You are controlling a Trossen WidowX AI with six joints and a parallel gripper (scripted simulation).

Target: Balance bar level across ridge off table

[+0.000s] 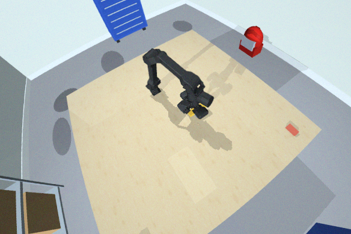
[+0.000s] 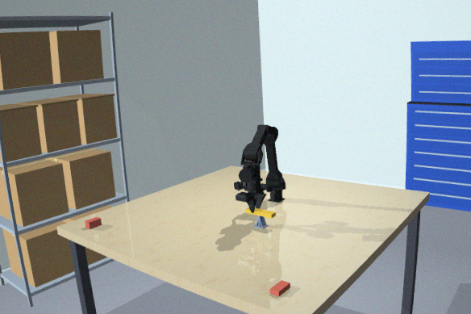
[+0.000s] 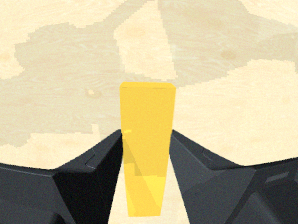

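Now: gripper tip 30 mm to the right of the yellow bar. From my gripper tip the other things lie so: red block (610 mm to the right, 410 mm ahead, 40 mm below).
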